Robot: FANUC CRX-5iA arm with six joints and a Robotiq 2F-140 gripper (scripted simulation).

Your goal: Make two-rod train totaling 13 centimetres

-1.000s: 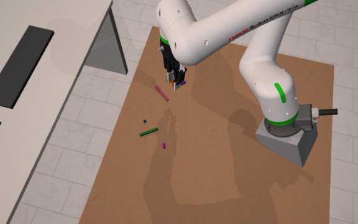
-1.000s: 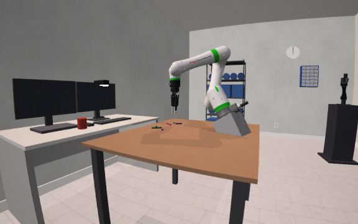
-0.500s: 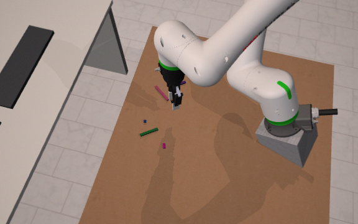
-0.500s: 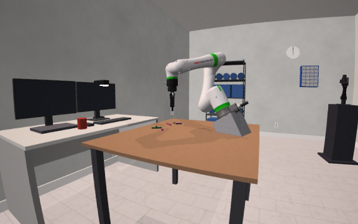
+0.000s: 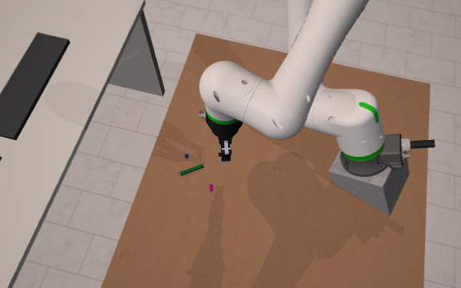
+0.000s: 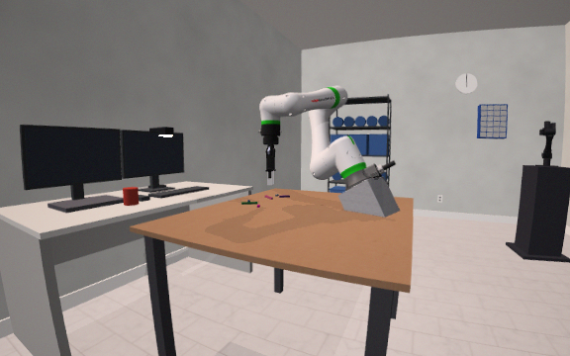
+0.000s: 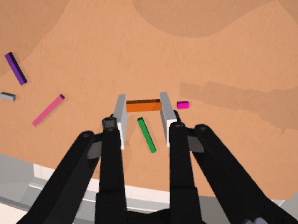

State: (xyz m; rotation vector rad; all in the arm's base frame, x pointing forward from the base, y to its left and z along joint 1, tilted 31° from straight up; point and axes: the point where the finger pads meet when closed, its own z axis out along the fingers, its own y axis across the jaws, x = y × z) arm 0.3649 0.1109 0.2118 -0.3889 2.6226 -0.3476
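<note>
Now: the orange rod 3 cm below my hand. The rest, counted from my hand: tiny blue rod (13 cm below, 13 cm ahead, 2 cm to the right); then green rod (13 cm below, 10 cm ahead, 3 cm to the left); then magenta rod (13 cm below, 8 cm to the left, 3 cm ahead).
</note>
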